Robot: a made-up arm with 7 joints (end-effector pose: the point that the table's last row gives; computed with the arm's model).
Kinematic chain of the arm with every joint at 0, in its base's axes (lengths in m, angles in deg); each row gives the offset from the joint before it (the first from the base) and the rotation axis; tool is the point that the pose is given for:
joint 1: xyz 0 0 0.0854 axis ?
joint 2: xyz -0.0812 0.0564 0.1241 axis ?
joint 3: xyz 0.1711 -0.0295 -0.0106 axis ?
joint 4: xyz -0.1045 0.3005 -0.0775 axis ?
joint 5: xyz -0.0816 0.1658 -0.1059 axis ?
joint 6: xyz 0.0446 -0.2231 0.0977 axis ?
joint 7: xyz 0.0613 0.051 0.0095 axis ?
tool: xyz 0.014 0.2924 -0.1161
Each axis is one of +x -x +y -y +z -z.
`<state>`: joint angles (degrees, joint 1 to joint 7).
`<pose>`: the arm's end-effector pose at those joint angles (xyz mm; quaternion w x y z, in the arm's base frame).
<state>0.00 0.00 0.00 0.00 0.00 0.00 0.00</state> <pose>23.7 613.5 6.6 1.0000 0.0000 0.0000 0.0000</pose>
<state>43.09 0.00 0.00 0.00 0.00 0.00 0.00</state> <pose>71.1 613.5 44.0 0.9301 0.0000 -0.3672 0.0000</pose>
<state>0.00 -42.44 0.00 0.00 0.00 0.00 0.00</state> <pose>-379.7 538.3 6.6 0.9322 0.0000 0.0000 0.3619</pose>
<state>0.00 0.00 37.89 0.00 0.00 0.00 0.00</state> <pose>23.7 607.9 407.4 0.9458 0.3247 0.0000 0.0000</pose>
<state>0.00 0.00 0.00 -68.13 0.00 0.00 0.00</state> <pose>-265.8 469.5 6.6 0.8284 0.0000 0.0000 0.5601</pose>
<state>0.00 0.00 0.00 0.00 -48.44 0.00 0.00</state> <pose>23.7 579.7 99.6 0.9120 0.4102 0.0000 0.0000</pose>
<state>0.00 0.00 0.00 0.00 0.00 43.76 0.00</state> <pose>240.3 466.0 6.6 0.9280 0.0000 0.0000 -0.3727</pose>
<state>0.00 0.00 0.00 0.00 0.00 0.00 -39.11</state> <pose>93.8 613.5 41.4 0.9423 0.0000 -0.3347 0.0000</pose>
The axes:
joint 1: -y
joint 2: -z
joint 3: +x
joint 4: -z
joint 5: -x
joint 6: -z
joint 7: +y

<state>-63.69 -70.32 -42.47 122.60 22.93 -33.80 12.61</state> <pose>-249.8 427.6 -27.3 0.8690 -0.2720 0.3995 -0.1059</pose>
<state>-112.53 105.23 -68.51 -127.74 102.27 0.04 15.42</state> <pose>-79.9 156.3 429.8 0.1380 0.0562 0.7164 0.6816</pose>
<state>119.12 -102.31 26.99 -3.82 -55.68 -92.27 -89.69</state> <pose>64.8 -326.1 -249.7 0.0956 0.4473 0.1068 0.8828</pose>
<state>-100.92 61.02 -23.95 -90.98 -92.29 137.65 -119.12</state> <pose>-722.4 12.8 278.4 0.3878 -0.5724 0.6663 0.2793</pose>
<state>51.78 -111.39 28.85 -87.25 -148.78 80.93 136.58</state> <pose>-464.8 -302.3 -431.1 0.4983 0.2873 -0.4326 0.6943</pose>
